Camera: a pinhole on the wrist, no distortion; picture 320 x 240 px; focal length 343.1 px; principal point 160.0 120.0 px. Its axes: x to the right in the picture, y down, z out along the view. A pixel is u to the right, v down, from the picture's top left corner.
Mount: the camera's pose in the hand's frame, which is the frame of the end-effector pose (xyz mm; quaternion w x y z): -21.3 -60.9 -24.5 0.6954 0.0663 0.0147 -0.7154
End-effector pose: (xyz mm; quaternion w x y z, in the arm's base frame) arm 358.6 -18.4 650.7 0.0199 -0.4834 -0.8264 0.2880
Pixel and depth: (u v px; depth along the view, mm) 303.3 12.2 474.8
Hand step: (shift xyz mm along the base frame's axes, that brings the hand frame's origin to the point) -258.2 -471.2 -140.2
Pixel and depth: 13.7 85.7 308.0
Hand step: -25.2 -179.2 -244.7
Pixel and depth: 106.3 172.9 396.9
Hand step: -160.9 -181.2 -296.9
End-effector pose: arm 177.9 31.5 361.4 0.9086 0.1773 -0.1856 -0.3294
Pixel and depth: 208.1 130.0 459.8
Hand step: -318.5 -183.6 280.1
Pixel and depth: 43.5 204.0 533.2
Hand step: -161.1 -116.5 503.9
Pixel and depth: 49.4 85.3 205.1
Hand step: -133.2 -12.8 140.3
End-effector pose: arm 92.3 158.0 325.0 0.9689 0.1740 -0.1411 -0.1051
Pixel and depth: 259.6 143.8 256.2
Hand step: -117.2 -212.9 133.7
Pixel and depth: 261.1 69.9 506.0
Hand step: -309.4 -347.4 279.7
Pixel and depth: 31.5 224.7 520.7
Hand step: -55.5 -124.6 522.1
